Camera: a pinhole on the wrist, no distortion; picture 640 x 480 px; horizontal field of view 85.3 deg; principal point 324.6 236.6 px. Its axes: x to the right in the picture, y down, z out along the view. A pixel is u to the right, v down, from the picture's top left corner.
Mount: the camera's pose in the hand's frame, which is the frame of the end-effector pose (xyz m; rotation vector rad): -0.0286 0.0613 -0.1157 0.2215 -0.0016 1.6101
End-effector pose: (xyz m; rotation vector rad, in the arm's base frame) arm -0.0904 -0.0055 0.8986 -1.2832 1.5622 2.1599
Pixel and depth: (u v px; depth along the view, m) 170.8 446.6 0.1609
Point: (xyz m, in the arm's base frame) -0.0321 0.0801 0.9490
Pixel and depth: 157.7 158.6 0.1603
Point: -0.1032 0.0207 0.8531
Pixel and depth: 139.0 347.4 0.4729
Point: -0.0510 0.4200 0.8177
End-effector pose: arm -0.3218 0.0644 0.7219 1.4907 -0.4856 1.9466
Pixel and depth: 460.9 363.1 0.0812
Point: -0.3881 0.0108 0.6754
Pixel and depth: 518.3 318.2 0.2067
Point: -0.3317 -0.1239 0.7172
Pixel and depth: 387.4 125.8 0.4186
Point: -0.1985 -0.1384 0.9655
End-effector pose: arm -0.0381 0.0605 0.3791 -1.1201 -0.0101 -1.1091
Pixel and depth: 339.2 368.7 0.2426
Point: 0.0097 0.2177 0.3790
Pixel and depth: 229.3 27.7 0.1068
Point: -0.0093 0.0076 0.3784
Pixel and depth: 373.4 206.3 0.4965
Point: 0.2350 0.2711 0.5600
